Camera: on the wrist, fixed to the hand. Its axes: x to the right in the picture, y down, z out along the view.
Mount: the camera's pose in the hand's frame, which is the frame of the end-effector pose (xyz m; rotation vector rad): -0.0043 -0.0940 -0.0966 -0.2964 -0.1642 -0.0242
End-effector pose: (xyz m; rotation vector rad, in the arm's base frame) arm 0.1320 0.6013 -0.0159 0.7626 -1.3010 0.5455
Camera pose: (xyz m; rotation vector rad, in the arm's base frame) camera 0.2627 0.6142 -0.0464 0.5840 -1.4828 0.2652
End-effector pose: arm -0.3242 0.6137 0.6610 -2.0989 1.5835 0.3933
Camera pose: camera -0.2411 0.5861 0.7636 -2.2314 1.4763 0.8137
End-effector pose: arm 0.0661 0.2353 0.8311 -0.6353 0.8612 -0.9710
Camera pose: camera -0.0584 0.1899 0.8562 -0.9675 0.8592 -0.8060
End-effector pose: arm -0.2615 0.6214 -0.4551 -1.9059 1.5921 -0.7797
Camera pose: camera -0.2680 0.6376 -0.3214 -2.1368 1.6564 -0.3996
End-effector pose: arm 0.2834 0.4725 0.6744 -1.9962 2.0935 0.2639
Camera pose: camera 0.3730 0.4436 0.7710 -2.0733 2.0221 0.7462
